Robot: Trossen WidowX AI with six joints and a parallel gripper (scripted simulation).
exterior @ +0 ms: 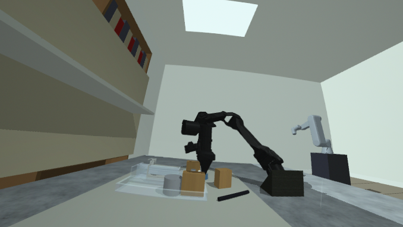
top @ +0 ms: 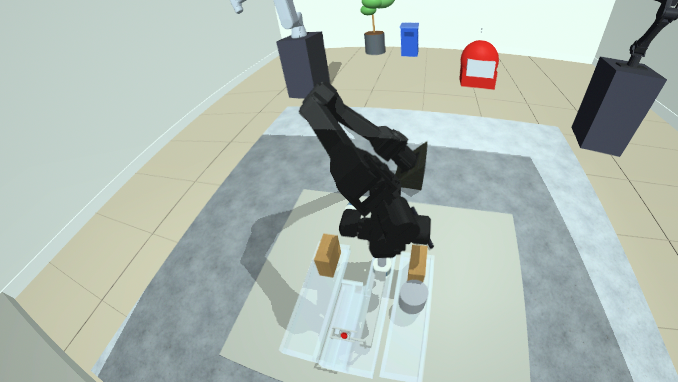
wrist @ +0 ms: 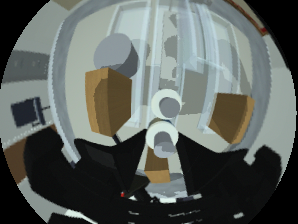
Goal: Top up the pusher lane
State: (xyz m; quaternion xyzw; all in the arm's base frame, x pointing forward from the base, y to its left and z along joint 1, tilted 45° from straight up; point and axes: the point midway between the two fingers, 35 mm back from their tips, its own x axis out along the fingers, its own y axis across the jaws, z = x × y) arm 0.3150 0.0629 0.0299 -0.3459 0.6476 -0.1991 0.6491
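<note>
The black rod lies 12 cm behind my gripper tip, 6 cm to the left of it and 4 cm below it. The rest, counted from my gripper tip: red dot (23 cm ahead, 2 cm above); clear pusher lane (17 cm ahead, 3 cm below).
</note>
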